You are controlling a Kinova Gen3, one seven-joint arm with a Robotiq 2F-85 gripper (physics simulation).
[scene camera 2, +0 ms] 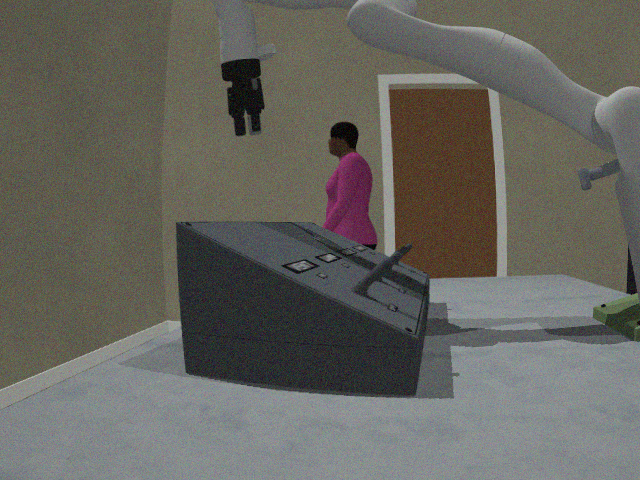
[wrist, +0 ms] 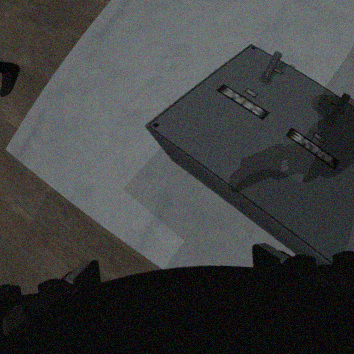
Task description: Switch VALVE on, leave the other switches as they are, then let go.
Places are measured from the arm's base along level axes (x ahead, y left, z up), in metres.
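Pixels of known places: gripper, between the fingertips: (scene camera 2: 247, 135).
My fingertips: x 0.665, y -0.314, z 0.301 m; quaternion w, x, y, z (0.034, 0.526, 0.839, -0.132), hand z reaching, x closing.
Note:
Behind a point stands the place of what it marks.
A dark grey console (scene camera 2: 289, 330) @[z 0.020, x 0.573, y 0.076 m] (wrist: 200, 120) @[z 0.108, x 0.510, y -0.378 m] with a sloping top stands on the table. A lever (scene camera 2: 382, 269) @[z 0.075, x 0.475, y 0.039 m] (wrist: 272, 67) @[z 0.070, x 0.378, y -0.309 m] sticks up from its lower part, leaning toward the low edge in the scene view. A second lever (wrist: 345, 97) @[z 0.085, x 0.400, y -0.194 m] shows at the right edge in the wrist view. Framed labels (scene camera 2: 300, 266) @[z 0.078, x 0.562, y 0.012 m] (wrist: 243, 101) @[z 0.078, x 0.452, y -0.335 m] lie above the levers; their lettering is unreadable, so I cannot tell which switch is VALVE. My gripper (scene camera 2: 247, 131) @[z 0.301, x 0.665, y -0.314 m] (wrist: 176, 270) @[z 0.301, x 0.665, y -0.314 m] is open and empty, high above the console's tall back part, touching nothing. The remaining switches are hidden or cut off.
The pale table (scene camera 2: 258, 434) @[z -0.042, x 0.597, y 0.177 m] (wrist: 90, 140) @[z -0.042, x 0.561, y -0.618 m] carries the console. A person in pink (scene camera 2: 351, 201) stands behind the console, before the wall and door (scene camera 2: 442, 180). The arm's green base part (scene camera 2: 620, 316) @[z -0.022, x 0.082, y -0.022 m] is at the right. An arm shadow crosses the console top.

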